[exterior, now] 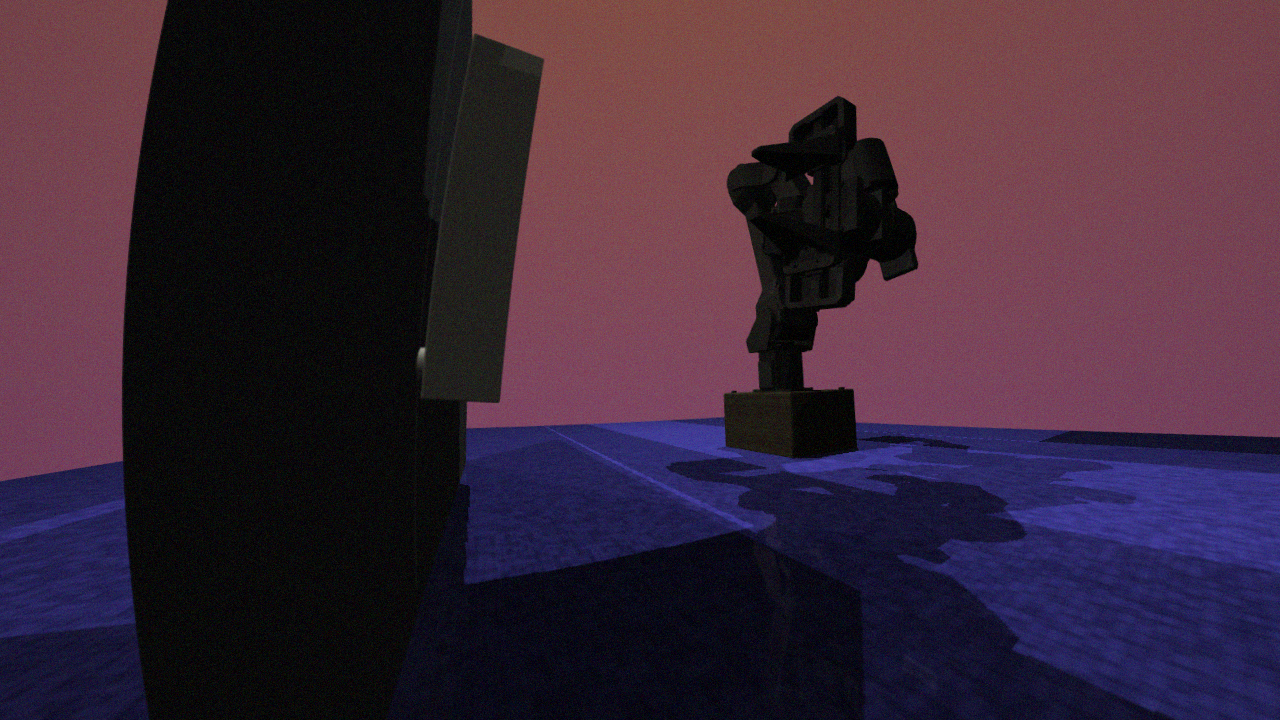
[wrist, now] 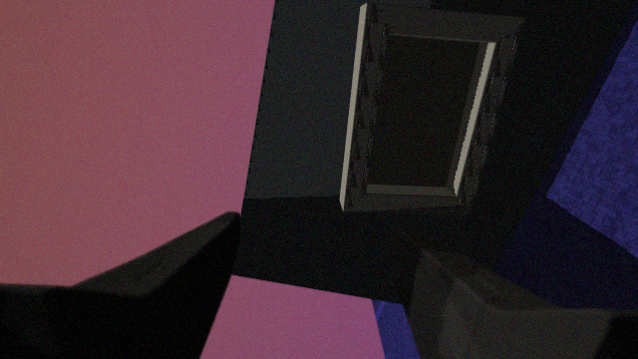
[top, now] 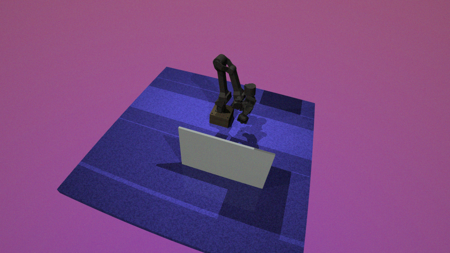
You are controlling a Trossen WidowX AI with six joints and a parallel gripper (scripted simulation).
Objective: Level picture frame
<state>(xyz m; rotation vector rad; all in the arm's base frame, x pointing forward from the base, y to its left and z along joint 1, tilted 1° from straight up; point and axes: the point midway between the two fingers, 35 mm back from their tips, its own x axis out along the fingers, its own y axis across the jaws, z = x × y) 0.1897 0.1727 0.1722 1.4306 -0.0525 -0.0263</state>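
My gripper tip is 20 cm short of the beige picture frame, 3 cm to the left of it and 9 cm above it. Also, from my gripper tip: grey wall panel (21 cm ahead, 5 cm to the right, 10 cm below).
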